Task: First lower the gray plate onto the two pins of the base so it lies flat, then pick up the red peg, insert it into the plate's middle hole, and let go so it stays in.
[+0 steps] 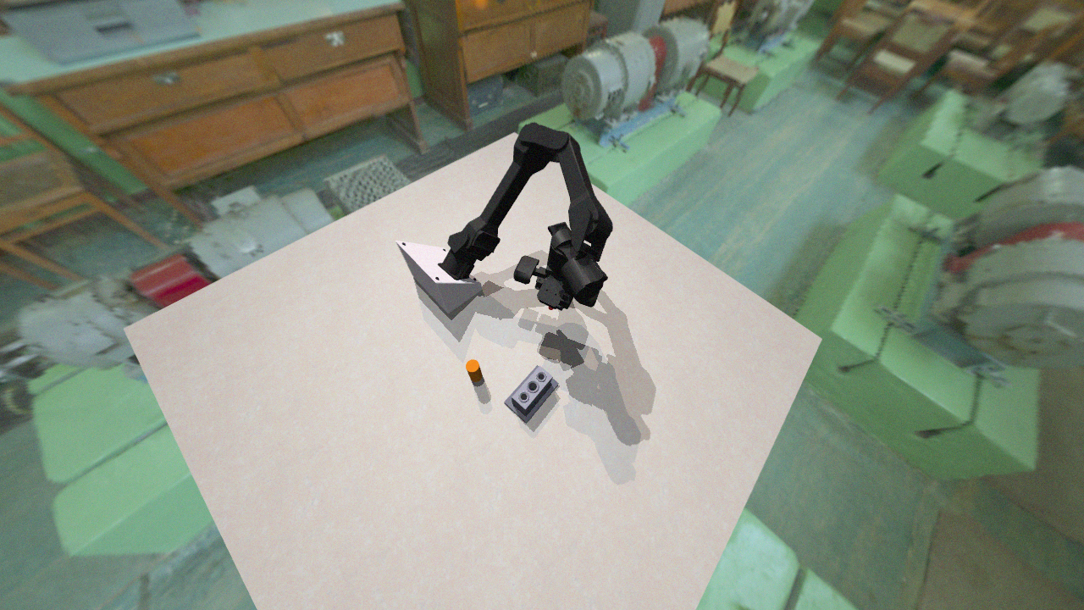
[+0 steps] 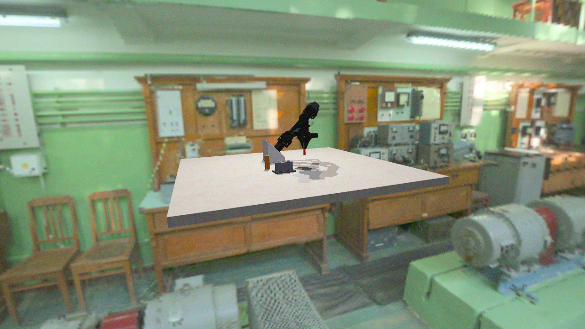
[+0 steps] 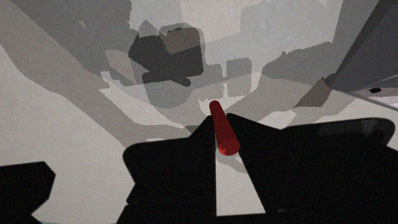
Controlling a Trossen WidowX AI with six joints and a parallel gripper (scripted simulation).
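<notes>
Now: the gray plate 180 mm to the right of my gripper tip, 90 mm ahead of it and 60 mm below it. From my gripper tip the other things lie so: red peg (right at my gripper tip); then dark base (180 mm to the right, 100 mm below, 90 mm ahead); then orange peg (240 mm to the right, 70 mm below, 40 mm behind).
</notes>
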